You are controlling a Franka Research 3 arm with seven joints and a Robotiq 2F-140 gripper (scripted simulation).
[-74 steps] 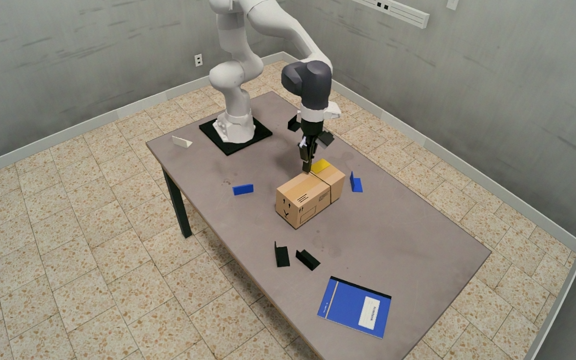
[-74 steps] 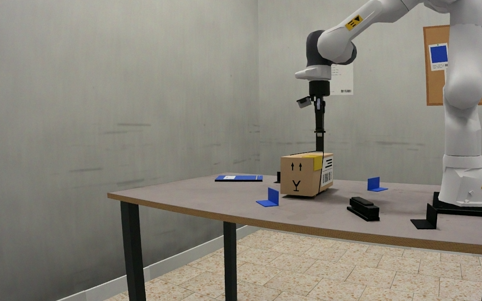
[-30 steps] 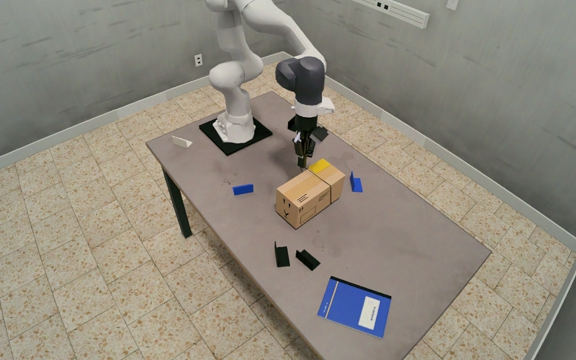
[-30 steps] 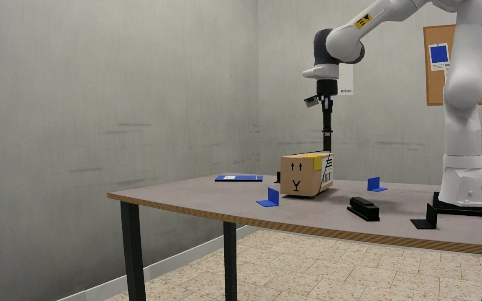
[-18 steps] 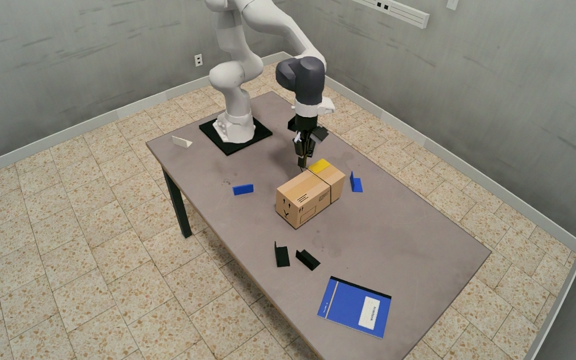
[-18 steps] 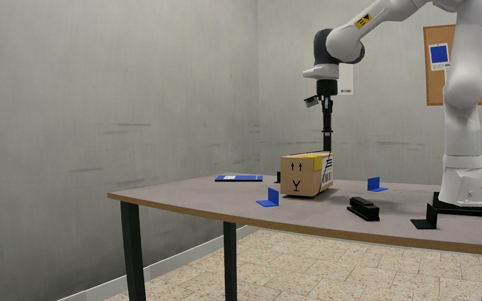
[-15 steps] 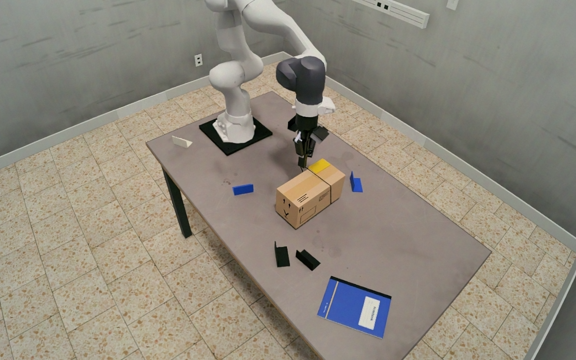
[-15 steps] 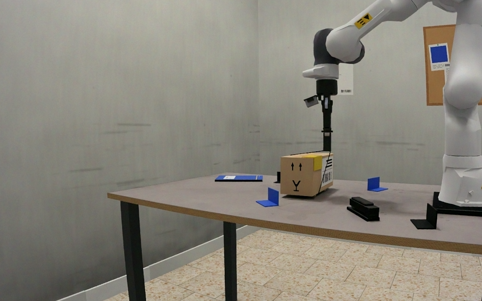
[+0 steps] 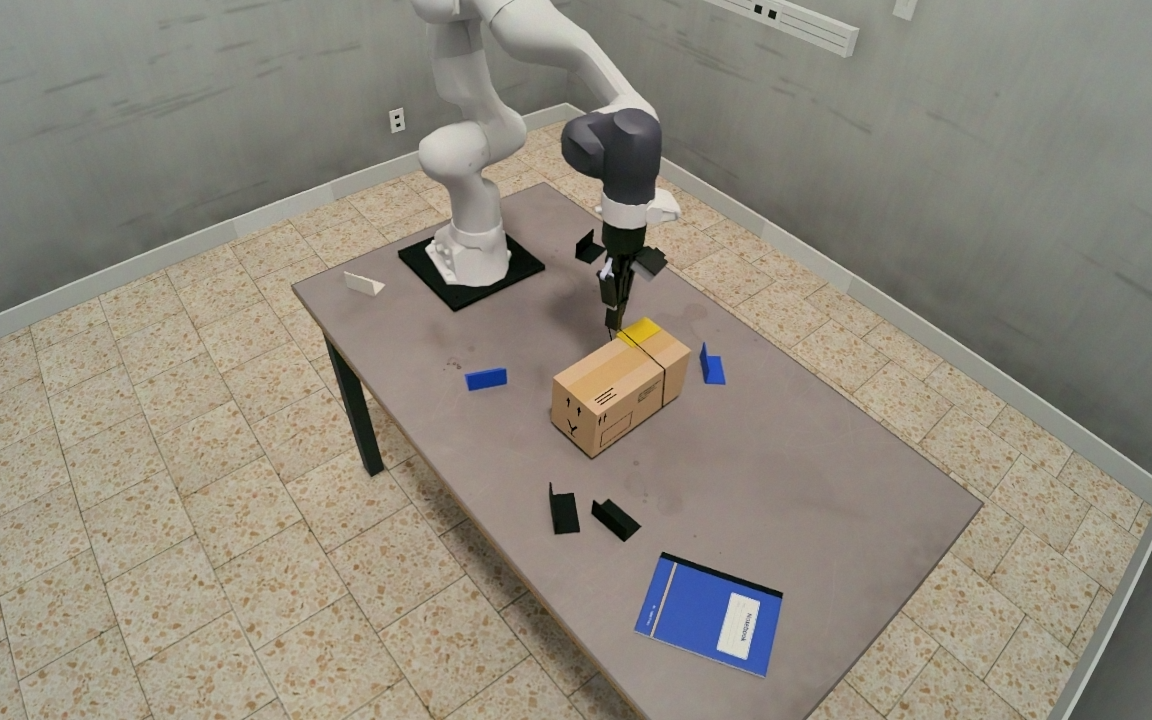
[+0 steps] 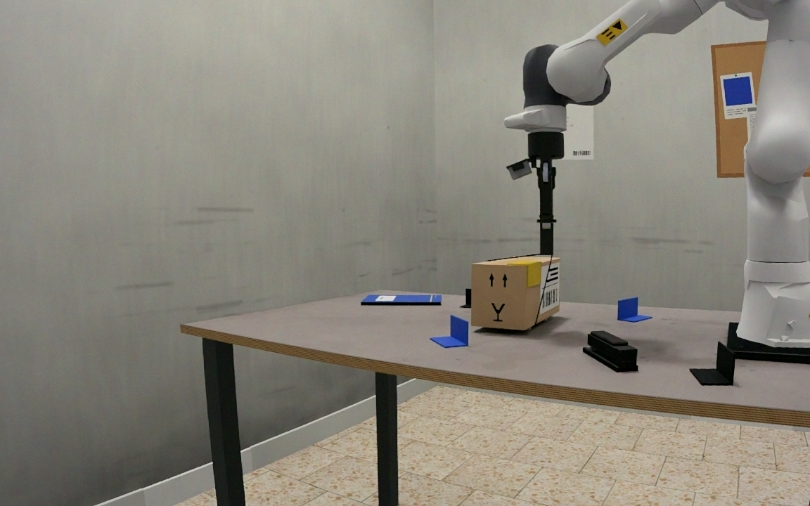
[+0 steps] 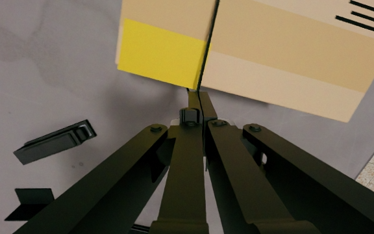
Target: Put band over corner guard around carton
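The yellow corner guard is 2 cm ahead of my hand, 4 cm to the left of it and 6 cm below it. From my hand the other things lie so: brown carton 8 cm ahead, 4 cm to the right, 11 cm below; blue notebook 49 cm ahead, 21 cm to the right, 18 cm below.
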